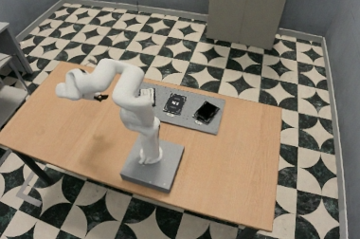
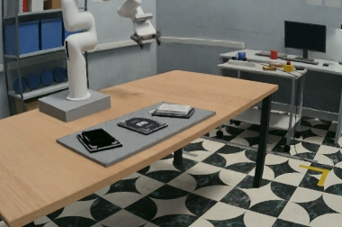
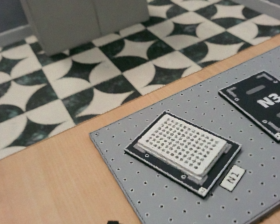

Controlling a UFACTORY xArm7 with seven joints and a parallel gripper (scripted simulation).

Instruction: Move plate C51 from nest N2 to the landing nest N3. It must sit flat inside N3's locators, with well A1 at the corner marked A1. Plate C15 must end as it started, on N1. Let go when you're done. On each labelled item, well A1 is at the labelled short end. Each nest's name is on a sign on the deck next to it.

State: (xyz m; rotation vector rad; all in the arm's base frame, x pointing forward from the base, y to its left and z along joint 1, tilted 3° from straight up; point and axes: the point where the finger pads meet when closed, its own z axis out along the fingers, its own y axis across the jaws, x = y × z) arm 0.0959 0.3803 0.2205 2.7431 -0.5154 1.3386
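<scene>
The black plate lies 34 cm ahead of my hand, 52 cm to the right of it and 26 cm below it. Round my hand: pale plate 28 cm ahead, 10 cm to the right, 26 cm below.
</scene>
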